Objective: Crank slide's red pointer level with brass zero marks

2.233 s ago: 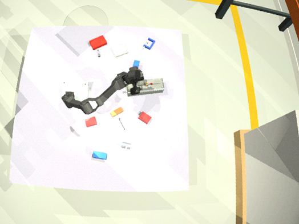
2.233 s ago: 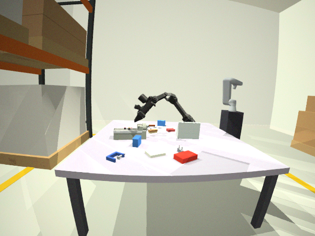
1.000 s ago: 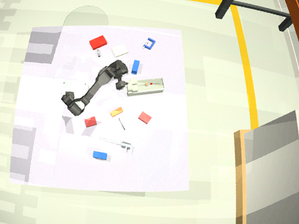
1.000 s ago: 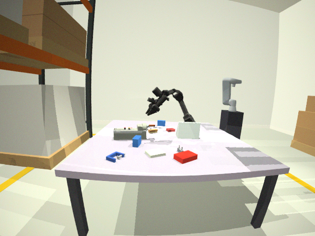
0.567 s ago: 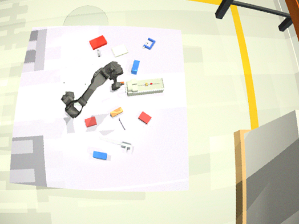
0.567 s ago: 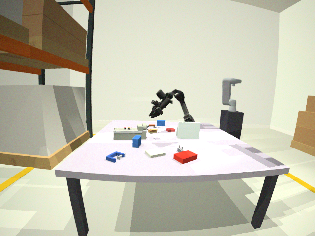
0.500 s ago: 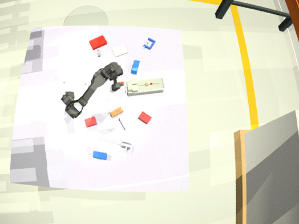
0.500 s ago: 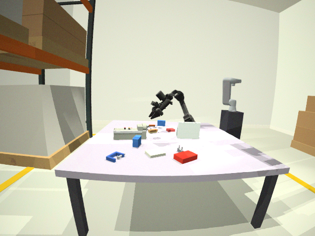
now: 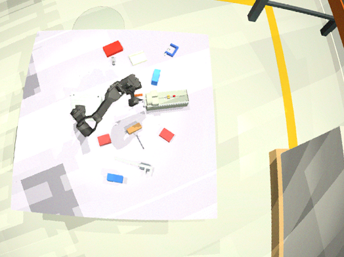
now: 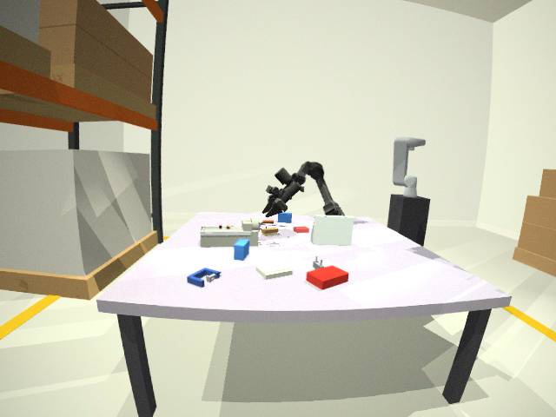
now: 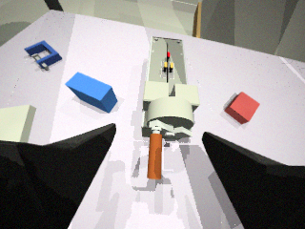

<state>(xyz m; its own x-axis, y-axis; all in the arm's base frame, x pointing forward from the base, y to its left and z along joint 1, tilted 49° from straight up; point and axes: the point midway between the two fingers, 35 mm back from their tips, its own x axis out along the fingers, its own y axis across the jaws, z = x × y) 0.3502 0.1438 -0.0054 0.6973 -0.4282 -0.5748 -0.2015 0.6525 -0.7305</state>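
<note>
My gripper tip is 10 mm to the left of the crank and 40 mm above it. Round my gripper tip: red pointer: 200 mm ahead, 20 mm to the left, 60 mm below; orange-brown crank handle: 20 mm behind, 30 mm below; brown block: 30 mm behind, 190 mm to the right, 130 mm below.
</note>
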